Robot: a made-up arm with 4 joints.
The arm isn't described. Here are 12 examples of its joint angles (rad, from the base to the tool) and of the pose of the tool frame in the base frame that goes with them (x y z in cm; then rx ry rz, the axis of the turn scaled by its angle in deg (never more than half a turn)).
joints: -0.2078 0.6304 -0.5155 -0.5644
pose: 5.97 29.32 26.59 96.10 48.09 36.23
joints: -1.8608 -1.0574 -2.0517 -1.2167
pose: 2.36 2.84 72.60 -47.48 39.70 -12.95
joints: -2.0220 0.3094 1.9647 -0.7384
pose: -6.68 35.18 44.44 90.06 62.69 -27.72
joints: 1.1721 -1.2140 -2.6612 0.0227
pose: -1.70 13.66 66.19 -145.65 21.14 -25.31
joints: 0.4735 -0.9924 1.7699 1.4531
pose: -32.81 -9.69 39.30 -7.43 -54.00 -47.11
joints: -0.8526 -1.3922 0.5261 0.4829
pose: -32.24 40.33 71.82 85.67 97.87 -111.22
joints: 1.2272 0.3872 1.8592 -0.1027
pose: -3.02 -19.57 76.51 -65.09 -51.19 -21.74
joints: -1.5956 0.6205 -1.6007 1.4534
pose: -7.46 16.51 81.87 -67.33 -61.85 13.84
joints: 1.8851 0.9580 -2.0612 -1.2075
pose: -10.07 -8.18 49.35 25.25 138.37 14.10
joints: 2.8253 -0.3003 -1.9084 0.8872
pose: -3.10 -3.35 48.42 77.25 -39.12 -39.77
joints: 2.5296 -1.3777 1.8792 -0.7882
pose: -32.80 10.00 67.35 -68.77 -33.78 -153.53
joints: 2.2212 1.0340 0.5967 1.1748
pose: 29.85 -8.14 80.84 -16.29 -28.59 62.22
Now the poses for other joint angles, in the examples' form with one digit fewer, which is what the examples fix.
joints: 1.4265 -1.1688 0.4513 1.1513
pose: -28.5 -11.5 26.8 9.7 -90.4 -84.3
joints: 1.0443 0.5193 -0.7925 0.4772
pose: -0.2 -3.6 24.8 81.5 13.8 -22.7
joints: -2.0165 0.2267 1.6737 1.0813
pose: 0.4 48.0 48.9 116.1 -27.1 -100.7
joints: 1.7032 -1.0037 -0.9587 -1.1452
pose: -8.9 -6.3 30.0 77.6 38.6 -25.1
